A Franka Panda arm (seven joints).
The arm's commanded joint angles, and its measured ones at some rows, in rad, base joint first. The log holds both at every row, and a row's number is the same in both.
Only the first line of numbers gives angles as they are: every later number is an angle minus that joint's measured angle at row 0.
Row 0, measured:
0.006, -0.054, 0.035, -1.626, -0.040, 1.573, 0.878
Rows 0 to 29, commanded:
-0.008, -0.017, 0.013, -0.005, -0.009, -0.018, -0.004
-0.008, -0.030, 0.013, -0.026, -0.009, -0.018, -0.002
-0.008, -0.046, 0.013, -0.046, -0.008, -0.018, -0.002
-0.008, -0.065, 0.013, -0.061, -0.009, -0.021, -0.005
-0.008, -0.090, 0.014, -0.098, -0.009, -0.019, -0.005
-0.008, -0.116, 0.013, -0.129, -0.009, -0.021, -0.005
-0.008, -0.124, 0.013, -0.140, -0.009, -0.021, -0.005
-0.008, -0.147, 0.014, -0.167, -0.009, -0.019, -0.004
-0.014, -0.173, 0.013, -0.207, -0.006, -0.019, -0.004
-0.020, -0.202, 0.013, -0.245, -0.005, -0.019, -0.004
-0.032, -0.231, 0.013, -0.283, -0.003, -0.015, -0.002
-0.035, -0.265, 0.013, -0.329, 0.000, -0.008, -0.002
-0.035, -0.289, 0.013, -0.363, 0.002, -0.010, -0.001
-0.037, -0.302, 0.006, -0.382, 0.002, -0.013, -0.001
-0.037, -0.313, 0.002, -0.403, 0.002, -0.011, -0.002
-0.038, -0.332, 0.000, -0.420, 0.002, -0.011, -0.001
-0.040, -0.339, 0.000, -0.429, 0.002, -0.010, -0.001
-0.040, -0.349, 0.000, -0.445, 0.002, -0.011, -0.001
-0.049, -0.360, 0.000, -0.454, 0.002, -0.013, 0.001
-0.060, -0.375, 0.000, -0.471, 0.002, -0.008, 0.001
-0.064, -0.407, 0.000, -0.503, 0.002, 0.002, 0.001
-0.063, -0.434, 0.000, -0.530, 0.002, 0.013, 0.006
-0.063, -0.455, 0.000, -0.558, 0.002, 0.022, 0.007
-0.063, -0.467, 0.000, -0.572, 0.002, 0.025, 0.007
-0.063, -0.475, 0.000, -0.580, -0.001, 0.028, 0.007
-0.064, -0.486, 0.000, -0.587, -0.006, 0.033, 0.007
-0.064, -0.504, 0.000, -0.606, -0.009, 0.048, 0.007
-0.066, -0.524, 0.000, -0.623, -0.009, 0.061, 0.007
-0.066, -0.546, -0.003, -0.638, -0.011, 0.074, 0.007
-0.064, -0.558, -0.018, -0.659, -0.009, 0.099, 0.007
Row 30, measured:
-0.057, -0.487, -0.006, -0.585, 0.000, 0.033, 0.002
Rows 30 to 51, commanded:
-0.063, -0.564, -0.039, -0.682, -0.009, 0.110, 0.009
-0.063, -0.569, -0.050, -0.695, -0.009, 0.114, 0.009
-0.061, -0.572, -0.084, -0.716, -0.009, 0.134, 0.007
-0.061, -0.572, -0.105, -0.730, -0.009, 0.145, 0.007
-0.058, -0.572, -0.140, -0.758, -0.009, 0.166, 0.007
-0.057, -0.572, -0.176, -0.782, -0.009, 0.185, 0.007
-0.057, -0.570, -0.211, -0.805, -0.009, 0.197, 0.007
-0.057, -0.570, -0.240, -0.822, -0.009, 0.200, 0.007
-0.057, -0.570, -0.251, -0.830, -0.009, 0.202, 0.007
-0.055, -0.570, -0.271, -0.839, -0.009, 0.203, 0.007
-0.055, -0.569, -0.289, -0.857, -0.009, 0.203, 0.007
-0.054, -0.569, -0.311, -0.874, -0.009, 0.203, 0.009
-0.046, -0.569, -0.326, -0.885, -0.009, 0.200, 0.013
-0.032, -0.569, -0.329, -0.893, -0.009, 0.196, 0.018
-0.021, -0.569, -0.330, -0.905, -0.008, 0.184, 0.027
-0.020, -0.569, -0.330, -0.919, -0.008, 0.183, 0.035
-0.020, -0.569, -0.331, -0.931, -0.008, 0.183, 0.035
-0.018, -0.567, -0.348, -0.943, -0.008, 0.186, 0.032
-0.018, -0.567, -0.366, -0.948, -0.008, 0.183, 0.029
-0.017, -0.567, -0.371, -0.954, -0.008, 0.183, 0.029
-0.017, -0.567, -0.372, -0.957, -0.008, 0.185, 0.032
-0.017, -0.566, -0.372, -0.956, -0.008, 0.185, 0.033
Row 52, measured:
-0.030, -0.555, -0.360, -0.943, 0.000, 0.182, 0.018
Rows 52 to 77, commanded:
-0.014, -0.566, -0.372, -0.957, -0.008, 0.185, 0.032
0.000, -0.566, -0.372, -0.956, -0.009, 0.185, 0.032
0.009, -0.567, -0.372, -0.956, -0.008, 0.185, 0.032
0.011, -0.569, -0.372, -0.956, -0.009, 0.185, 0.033
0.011, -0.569, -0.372, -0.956, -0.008, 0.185, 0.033
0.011, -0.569, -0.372, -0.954, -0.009, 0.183, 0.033
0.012, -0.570, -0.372, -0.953, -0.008, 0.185, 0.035
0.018, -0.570, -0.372, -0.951, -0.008, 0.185, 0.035
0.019, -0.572, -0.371, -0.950, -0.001, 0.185, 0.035
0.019, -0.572, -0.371, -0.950, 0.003, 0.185, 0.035
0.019, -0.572, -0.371, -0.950, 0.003, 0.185, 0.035
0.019, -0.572, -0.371, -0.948, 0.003, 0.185, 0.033
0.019, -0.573, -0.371, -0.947, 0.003, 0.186, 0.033
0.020, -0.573, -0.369, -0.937, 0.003, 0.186, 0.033
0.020, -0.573, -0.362, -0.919, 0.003, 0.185, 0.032
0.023, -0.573, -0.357, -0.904, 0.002, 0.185, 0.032
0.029, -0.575, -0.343, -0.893, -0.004, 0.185, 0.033
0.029, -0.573, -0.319, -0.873, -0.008, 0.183, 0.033
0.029, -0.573, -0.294, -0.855, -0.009, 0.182, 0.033
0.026, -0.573, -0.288, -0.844, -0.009, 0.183, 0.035
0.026, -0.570, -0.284, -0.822, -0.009, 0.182, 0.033
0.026, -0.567, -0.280, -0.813, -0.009, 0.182, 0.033
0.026, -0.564, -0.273, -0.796, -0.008, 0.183, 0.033
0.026, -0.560, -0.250, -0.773, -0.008, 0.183, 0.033
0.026, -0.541, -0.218, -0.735, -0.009, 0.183, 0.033
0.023, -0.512, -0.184, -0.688, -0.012, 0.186, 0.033
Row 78, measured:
0.024, -0.569, -0.264, -0.796, 0.000, 0.183, 0.020
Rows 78 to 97, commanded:
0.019, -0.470, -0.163, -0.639, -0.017, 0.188, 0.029
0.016, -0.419, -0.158, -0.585, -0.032, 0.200, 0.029
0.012, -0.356, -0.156, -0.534, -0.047, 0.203, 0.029
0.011, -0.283, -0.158, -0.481, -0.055, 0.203, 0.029
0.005, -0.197, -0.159, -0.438, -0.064, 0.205, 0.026
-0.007, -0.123, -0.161, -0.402, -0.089, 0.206, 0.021
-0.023, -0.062, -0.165, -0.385, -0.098, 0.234, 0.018
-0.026, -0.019, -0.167, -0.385, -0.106, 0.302, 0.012
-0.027, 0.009, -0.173, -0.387, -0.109, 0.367, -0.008
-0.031, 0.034, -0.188, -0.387, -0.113, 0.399, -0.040
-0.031, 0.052, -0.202, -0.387, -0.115, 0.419, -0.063
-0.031, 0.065, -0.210, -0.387, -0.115, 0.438, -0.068
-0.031, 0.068, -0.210, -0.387, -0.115, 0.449, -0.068
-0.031, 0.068, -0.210, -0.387, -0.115, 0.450, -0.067
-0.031, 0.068, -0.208, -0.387, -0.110, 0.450, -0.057
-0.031, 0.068, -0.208, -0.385, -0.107, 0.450, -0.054
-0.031, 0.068, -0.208, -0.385, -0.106, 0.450, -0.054
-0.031, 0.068, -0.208, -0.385, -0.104, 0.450, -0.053
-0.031, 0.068, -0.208, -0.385, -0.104, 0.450, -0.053
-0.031, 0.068, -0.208, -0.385, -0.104, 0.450, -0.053
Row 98, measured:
-0.029, 0.078, -0.213, -0.388, -0.096, 0.453, -0.057
